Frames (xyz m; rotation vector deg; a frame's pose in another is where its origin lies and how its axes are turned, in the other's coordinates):
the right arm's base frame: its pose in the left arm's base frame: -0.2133 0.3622 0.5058 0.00 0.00 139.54
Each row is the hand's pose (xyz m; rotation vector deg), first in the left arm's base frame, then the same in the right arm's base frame.
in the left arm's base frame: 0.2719 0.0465 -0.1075 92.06 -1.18 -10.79
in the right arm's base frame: -0.5740 -0.0747 -0.6133 39.27 -110.91 -110.81
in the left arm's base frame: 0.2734 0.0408 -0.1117 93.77 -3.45 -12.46
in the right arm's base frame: -0.5789 -0.0713 -0.6175 37.45 -114.44 -110.60
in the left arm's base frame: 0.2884 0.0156 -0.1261 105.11 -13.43 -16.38
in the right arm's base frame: -0.6066 -0.0618 -0.6319 30.38 -132.11 -102.09
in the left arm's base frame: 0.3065 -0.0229 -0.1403 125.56 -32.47 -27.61
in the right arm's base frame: -0.6454 -0.0443 -0.6461 -15.70 156.45 77.79
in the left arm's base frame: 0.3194 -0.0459 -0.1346 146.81 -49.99 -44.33
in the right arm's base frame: -0.6701 -0.0352 -0.6404 -3.78 152.04 39.47
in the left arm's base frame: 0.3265 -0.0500 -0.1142 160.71 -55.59 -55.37
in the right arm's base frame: -0.6782 -0.0367 -0.6200 -2.92 145.53 17.84
